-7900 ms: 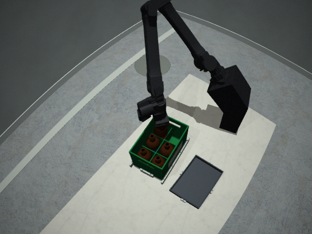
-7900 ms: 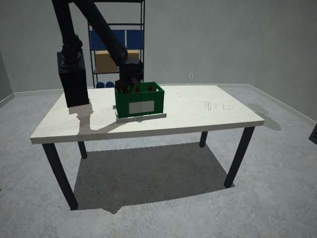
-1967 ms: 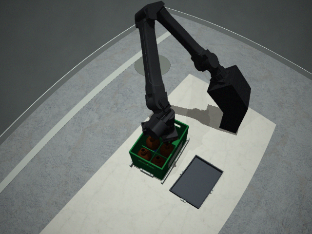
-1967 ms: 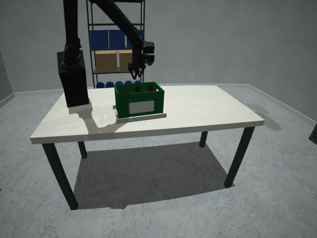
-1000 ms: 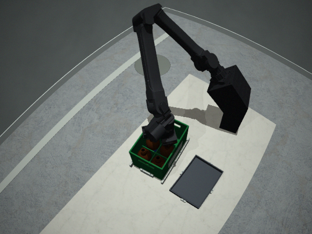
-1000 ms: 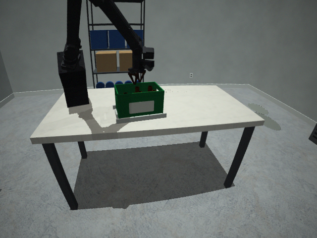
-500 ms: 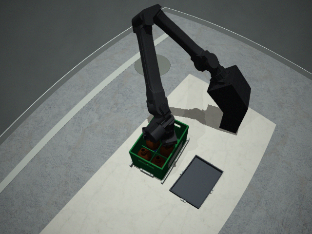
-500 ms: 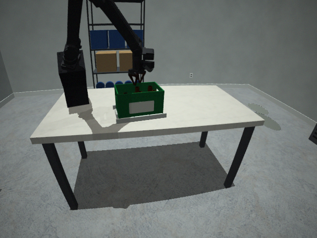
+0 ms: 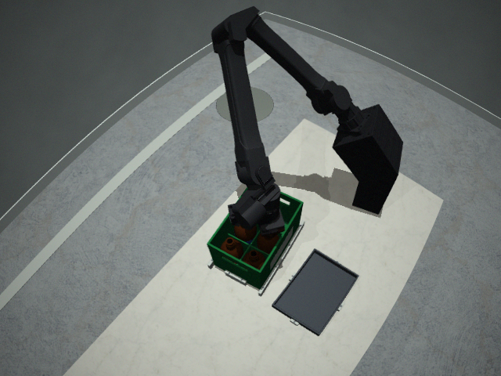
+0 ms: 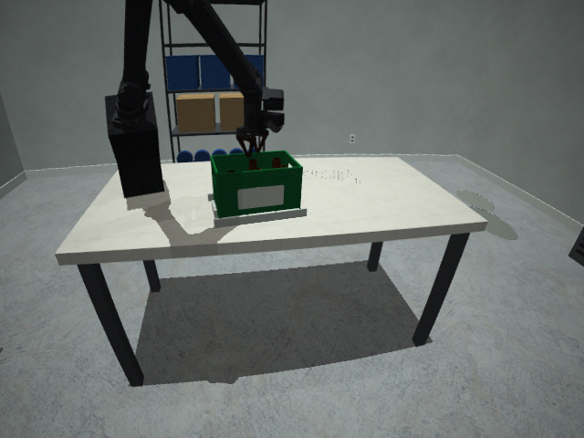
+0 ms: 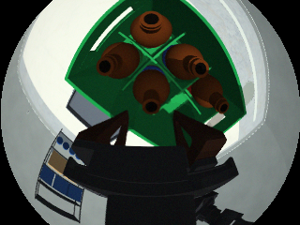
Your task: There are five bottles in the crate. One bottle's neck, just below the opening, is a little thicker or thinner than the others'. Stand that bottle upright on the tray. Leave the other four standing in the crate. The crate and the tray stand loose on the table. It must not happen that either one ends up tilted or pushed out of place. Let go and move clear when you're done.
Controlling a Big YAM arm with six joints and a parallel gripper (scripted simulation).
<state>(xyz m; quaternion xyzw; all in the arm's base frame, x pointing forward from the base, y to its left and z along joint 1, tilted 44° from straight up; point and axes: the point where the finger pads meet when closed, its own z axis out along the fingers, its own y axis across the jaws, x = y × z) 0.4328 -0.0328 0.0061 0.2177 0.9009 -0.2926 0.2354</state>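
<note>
The crate is 110 mm below my hand and 40 mm to the right of it. Round my hand: tray: 220 mm to the left, 180 mm below, 10 mm ahead.
</note>
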